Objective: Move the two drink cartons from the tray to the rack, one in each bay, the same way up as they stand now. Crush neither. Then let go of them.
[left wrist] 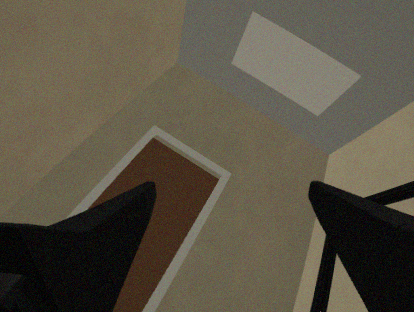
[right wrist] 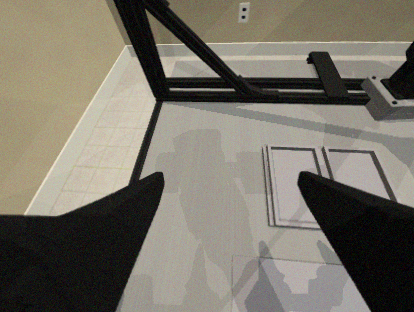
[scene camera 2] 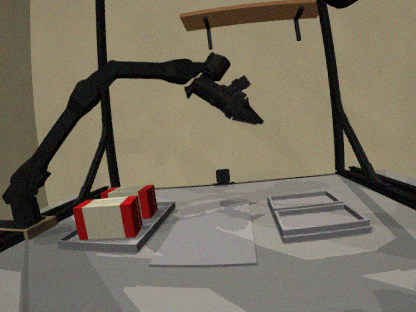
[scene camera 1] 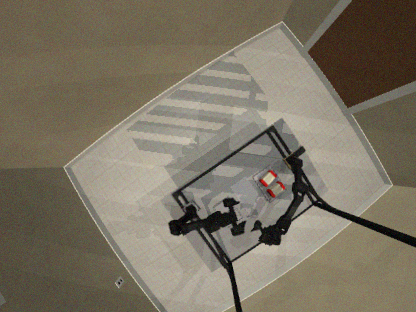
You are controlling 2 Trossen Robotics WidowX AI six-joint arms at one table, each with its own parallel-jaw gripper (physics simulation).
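Where they show: left gripper, fingertip midpoint: (left wrist: 231, 188) (scene camera 1: 242, 211); right gripper, fingertip midpoint: (right wrist: 229, 177) (scene camera 2: 259, 123) (scene camera 1: 254, 235); left arm's base at its link origin: (right wrist: 401, 88) (scene camera 1: 191, 209); right arm's base at its link origin: (scene camera 2: 28, 222) (scene camera 1: 291, 160).
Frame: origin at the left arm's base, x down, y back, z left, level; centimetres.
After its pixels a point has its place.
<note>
Two cream drink cartons with red ends stand side by side in the tray (scene camera 2: 100, 245) {x 3.2, y -60.5, z -13.8 cm}: the near one (scene camera 1: 268, 178) {x -3.0, y -61.1, z -20.4 cm} (scene camera 2: 107, 218) {x -0.5, y -60.1, z -17.8 cm} and the far one (scene camera 1: 276, 189) {x -2.9, y -60.4, z -31.2 cm} (scene camera 2: 147, 201) {x -0.5, y -54.9, z -28.5 cm}. The two-bay rack (scene camera 2: 327, 233) {x 3.5, y -21.3, z -11.1 cm} (right wrist: 268, 190) {x 3.4, y -20.4, z -32.8 cm} has both bays empty; in the right wrist view it is partly behind a finger. My left gripper (left wrist: 231, 188) {x -55.4, y -31.8, z -8.5 cm} is open and empty, near the rack in scene camera 1; its wrist view faces wall, door and ceiling. My right gripper (scene camera 2: 261, 121) {x -15.9, y -25.1, z -41.4 cm} (right wrist: 229, 177) {x -15.9, y -25.1, z -41.4 cm} is open and empty, high above the table, between tray and rack in scene camera 2.
A thin flat light panel (scene camera 2: 205, 245) lies between tray and rack. Black frame posts (scene camera 2: 103, 120) {x -24.0, y -79.2, z -62.4 cm} and rails (right wrist: 250, 96) {x 2.3, y 3.0, z -32.6 cm} border the table. A wooden shelf (scene camera 2: 250, 16) hangs on the wall. A grey arm base (right wrist: 380, 107) {x 1.8, y -3.4, z -5.0 cm} stands beyond the rack in the right wrist view.
</note>
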